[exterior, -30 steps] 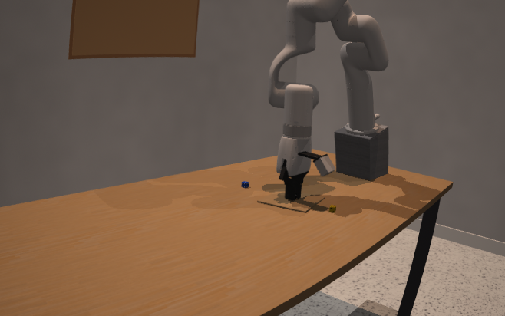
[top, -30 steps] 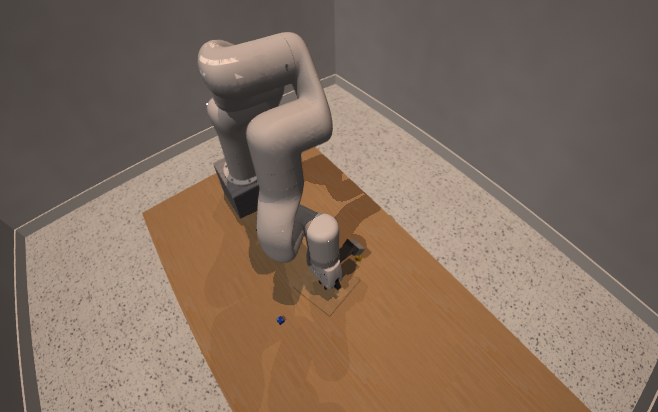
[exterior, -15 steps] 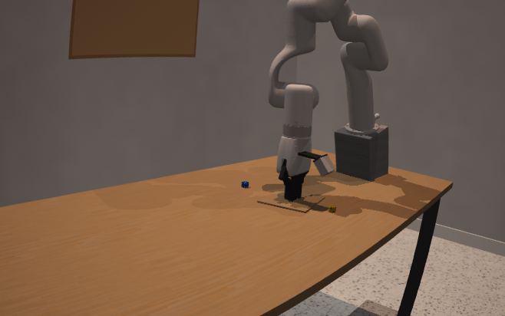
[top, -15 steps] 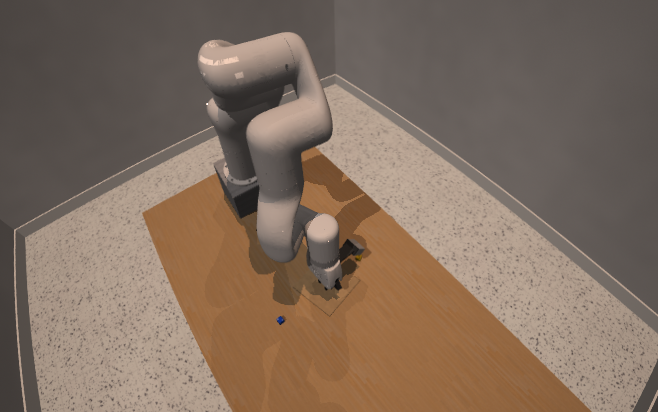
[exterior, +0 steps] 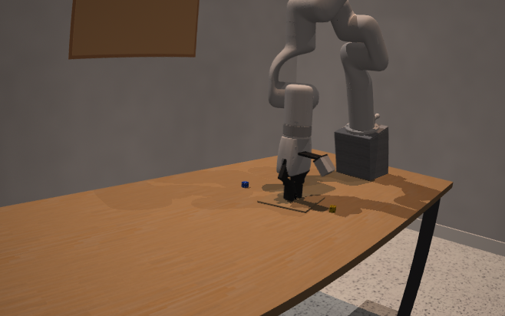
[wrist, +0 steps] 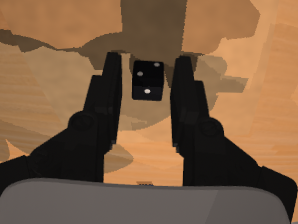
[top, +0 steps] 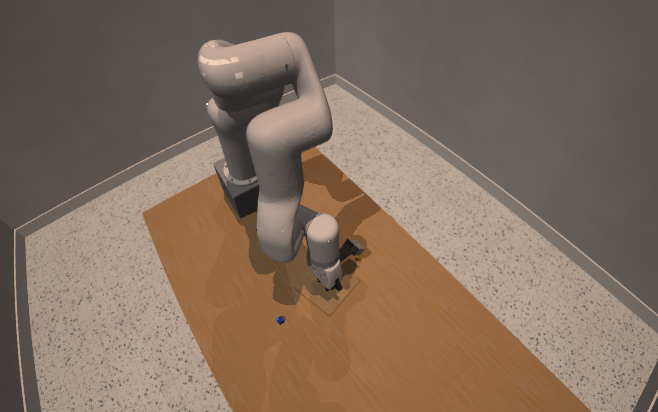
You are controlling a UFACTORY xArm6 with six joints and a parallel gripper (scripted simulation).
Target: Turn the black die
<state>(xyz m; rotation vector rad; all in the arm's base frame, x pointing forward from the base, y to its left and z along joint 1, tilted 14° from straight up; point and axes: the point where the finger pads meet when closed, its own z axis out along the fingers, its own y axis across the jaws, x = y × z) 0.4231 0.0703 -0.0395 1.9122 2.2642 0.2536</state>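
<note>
My hand is 10 mm above the black die. Also, from my hand: yellow die (20 mm behind, 130 mm to the left, 20 mm below); tan mat (20 mm below); blue die (40 mm ahead, 170 mm to the right, 20 mm below).
</note>
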